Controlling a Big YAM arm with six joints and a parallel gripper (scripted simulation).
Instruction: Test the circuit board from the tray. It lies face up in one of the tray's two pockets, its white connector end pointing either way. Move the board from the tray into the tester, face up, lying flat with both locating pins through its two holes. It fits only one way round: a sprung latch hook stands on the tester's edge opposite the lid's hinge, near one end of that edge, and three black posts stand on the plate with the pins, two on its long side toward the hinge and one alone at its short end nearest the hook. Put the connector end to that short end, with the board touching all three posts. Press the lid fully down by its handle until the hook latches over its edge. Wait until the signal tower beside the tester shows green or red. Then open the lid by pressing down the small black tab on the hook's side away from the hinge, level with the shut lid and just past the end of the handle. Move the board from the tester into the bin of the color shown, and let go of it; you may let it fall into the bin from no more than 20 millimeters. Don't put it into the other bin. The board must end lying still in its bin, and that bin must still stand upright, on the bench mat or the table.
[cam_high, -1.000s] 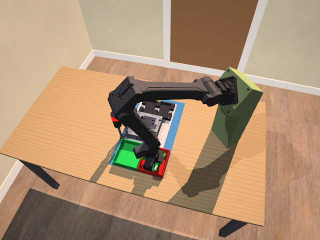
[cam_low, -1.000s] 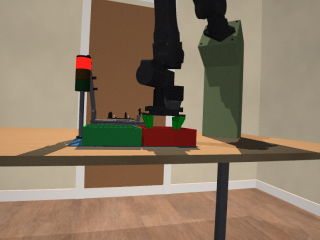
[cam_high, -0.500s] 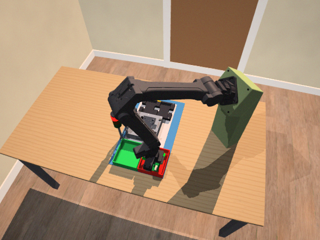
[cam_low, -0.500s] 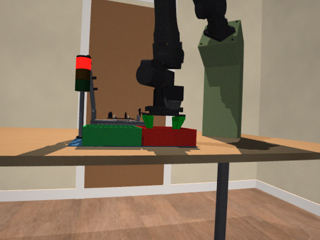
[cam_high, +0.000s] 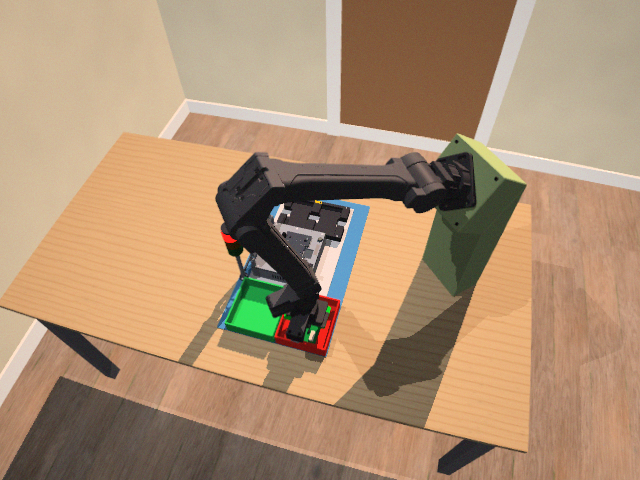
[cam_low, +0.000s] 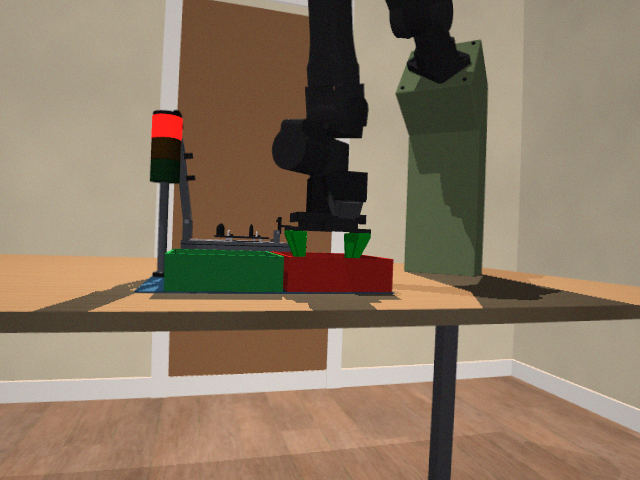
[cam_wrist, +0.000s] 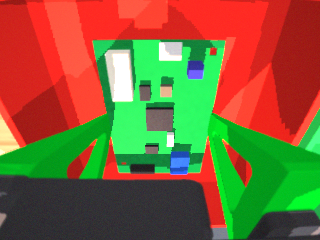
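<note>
Right now my hand is right at the red bin. Round my hand: green bin (15 cm ahead, 3 cm to the left); then latch hook (7 cm ahead, 13 cm to the right, 7 cm above); then green circuit board (right at my hand).
</note>
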